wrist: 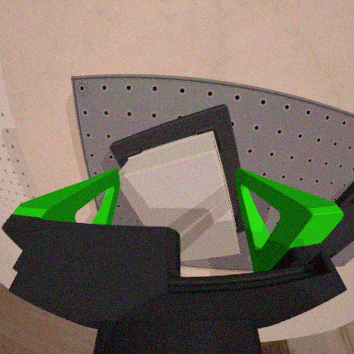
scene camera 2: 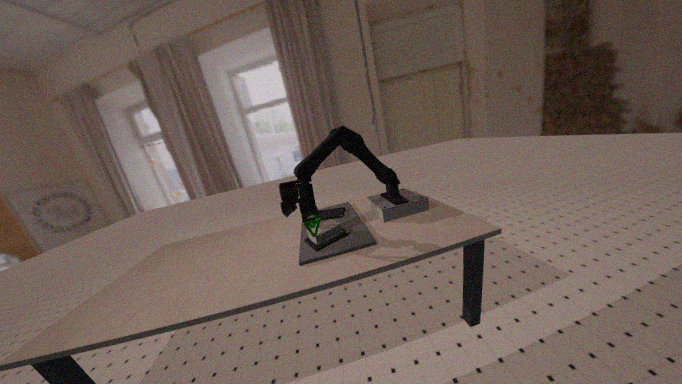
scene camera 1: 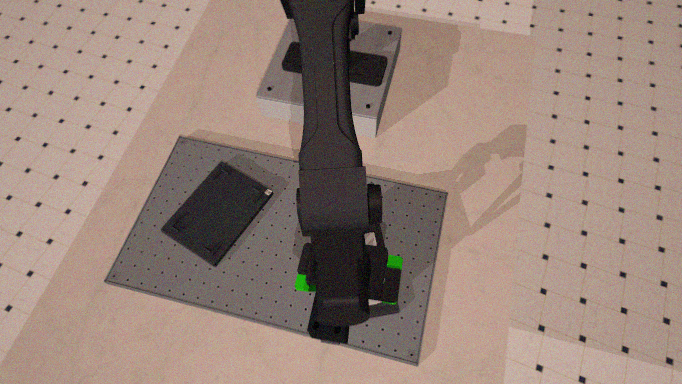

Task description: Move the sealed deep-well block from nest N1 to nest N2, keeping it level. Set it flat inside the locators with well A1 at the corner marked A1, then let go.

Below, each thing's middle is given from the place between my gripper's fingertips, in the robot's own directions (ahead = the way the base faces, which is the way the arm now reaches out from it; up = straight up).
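Scene:
As for the white block (wrist: 180, 184), I find my hand 1 cm above it, 1 cm to the left of it and 5 cm past it.

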